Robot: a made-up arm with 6 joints. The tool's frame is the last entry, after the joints. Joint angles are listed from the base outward.
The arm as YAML. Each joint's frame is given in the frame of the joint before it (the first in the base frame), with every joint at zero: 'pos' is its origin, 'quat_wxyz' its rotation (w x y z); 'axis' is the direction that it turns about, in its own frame. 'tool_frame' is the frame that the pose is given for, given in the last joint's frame.
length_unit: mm
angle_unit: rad
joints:
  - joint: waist
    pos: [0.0, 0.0, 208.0]
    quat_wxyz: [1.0, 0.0, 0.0, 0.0]
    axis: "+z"
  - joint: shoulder
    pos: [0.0, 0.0, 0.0]
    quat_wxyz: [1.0, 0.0, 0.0, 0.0]
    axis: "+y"
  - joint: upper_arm
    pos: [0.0, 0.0, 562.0]
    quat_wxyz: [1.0, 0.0, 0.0, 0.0]
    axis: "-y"
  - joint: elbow
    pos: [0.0, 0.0, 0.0]
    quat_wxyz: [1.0, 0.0, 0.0, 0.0]
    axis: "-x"
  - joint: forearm
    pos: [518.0, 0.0, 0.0]
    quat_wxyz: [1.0, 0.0, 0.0, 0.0]
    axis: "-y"
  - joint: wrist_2
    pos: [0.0, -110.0, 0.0]
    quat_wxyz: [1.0, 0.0, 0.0, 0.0]
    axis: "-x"
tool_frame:
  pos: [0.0, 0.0, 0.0]
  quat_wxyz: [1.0, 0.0, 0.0, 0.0]
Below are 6 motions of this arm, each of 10 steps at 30 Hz.
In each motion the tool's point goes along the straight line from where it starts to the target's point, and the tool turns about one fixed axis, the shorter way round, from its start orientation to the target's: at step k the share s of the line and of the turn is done. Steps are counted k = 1, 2, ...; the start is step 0. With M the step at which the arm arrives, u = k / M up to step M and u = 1 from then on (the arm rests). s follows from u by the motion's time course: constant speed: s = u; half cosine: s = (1 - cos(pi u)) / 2; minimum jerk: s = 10 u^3 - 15 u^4 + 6 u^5.
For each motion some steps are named. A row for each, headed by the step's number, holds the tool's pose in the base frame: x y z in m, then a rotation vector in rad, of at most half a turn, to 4 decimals.
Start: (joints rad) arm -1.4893 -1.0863 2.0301 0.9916 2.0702 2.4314
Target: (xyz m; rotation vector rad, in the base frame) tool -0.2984 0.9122 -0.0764 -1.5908 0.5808 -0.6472
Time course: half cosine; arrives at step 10
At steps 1, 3, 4, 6, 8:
1: -0.1466 1.0068 0.3793 -0.9837 0.7067 -0.1438
3: -0.1749 0.9892 0.2945 -1.0997 0.6898 -0.2347
4: -0.1966 0.9757 0.2294 -1.1878 0.6748 -0.3053
6: -0.2447 0.9457 0.0850 -1.3804 0.6355 -0.4646
8: -0.2835 0.9215 -0.0318 -1.5332 0.5971 -0.5962

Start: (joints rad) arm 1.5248 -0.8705 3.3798 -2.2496 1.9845 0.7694
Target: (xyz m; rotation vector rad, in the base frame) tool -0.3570 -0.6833 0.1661 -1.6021 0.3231 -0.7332
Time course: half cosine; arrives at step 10
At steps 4, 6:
4: -0.1907 -0.7161 0.1521 -1.4238 -0.0788 -0.7952
6: -0.2692 -0.7006 0.1587 -1.5125 0.1090 -0.7691

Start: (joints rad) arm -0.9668 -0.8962 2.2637 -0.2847 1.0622 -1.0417
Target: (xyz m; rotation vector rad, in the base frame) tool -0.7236 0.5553 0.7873 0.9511 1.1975 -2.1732
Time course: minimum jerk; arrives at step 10
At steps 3, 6, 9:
3: -0.6458 0.6999 0.6142 1.3024 1.4024 -1.9956
6: -0.6941 0.6101 0.7216 1.0852 1.2775 -2.1128
9: -0.7228 0.5568 0.7855 0.9547 1.1997 -2.1717

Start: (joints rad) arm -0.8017 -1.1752 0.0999 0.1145 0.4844 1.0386
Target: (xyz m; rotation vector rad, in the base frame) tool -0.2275 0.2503 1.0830 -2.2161 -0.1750 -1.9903
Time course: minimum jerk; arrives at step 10
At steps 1, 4, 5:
1: -0.3416 0.1973 0.9251 -1.5495 -1.2071 -1.5092
4: -0.3060 0.2138 0.9743 -1.7825 -0.9326 -1.6867
5: -0.2850 0.2236 1.0034 -1.9108 -0.7505 -1.7811

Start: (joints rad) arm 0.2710 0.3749 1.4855 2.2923 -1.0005 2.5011
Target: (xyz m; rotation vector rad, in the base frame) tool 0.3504 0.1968 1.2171 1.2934 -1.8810 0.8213
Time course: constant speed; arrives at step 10
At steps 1, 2, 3, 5, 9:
1: 0.3313 0.1699 1.2303 1.6614 -1.8181 0.8366
2: 0.3334 0.1729 1.2288 1.6204 -1.8271 0.8356
3: 0.3356 0.1758 1.2274 1.5795 -1.8356 0.8344
5: 0.3398 0.1818 1.2244 1.4976 -1.8510 0.8316
9: 0.3483 0.1938 1.2186 1.3342 -1.8760 0.8237

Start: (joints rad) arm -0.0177 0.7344 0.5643 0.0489 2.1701 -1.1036
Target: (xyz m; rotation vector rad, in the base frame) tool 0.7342 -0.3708 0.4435 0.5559 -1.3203 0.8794
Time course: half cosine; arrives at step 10
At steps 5, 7, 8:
5: 0.8101 -0.2482 0.4931 0.6085 -1.5263 0.9990
7: 0.7655 -0.3203 0.4640 0.5778 -1.4051 0.9288
8: 0.7487 -0.3474 0.4530 0.5661 -1.3596 0.9023

